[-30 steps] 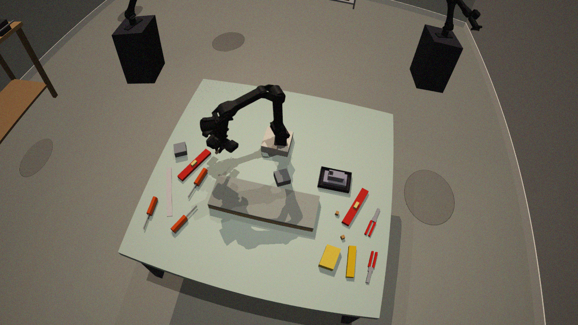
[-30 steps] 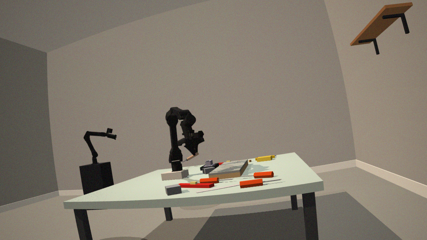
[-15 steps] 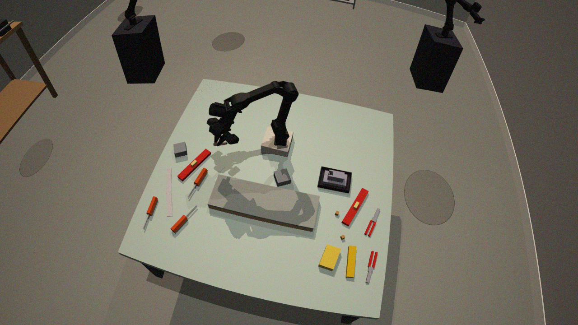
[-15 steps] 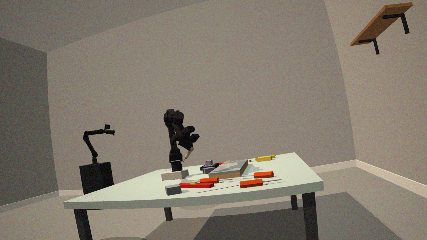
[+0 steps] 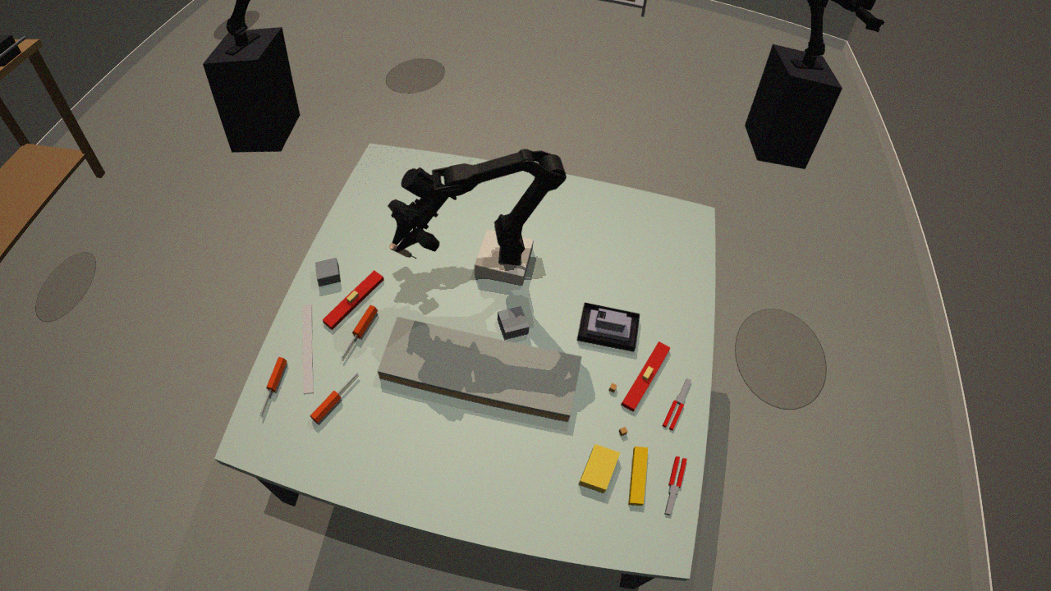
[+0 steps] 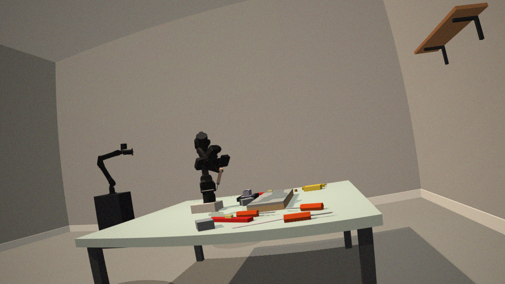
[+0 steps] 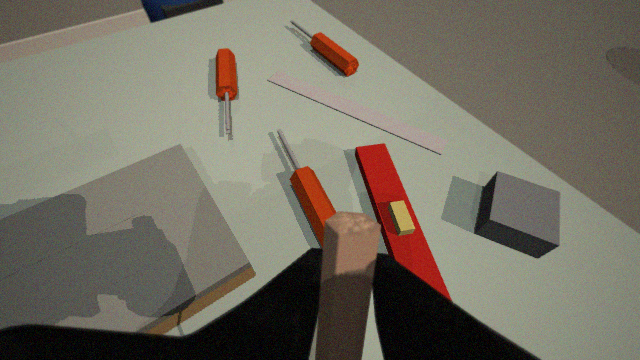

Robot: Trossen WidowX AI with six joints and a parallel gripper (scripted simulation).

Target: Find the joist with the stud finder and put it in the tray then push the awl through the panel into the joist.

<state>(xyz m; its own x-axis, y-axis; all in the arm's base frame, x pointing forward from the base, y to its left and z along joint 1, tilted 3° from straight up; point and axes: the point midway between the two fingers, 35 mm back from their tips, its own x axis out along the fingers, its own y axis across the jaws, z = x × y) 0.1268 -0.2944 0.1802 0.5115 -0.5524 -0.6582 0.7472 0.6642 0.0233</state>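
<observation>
The awl lies 4 cm below my gripper tip, 3 cm to the left of it and 2 cm behind it. From my gripper tip the other things lie so: grey stud finder 59 cm to the left, 17 cm below, 5 cm ahead; dark tray 60 cm to the left, 20 cm below, 6 cm ahead; white strip 26 cm to the right, 22 cm below, 20 cm ahead.
</observation>
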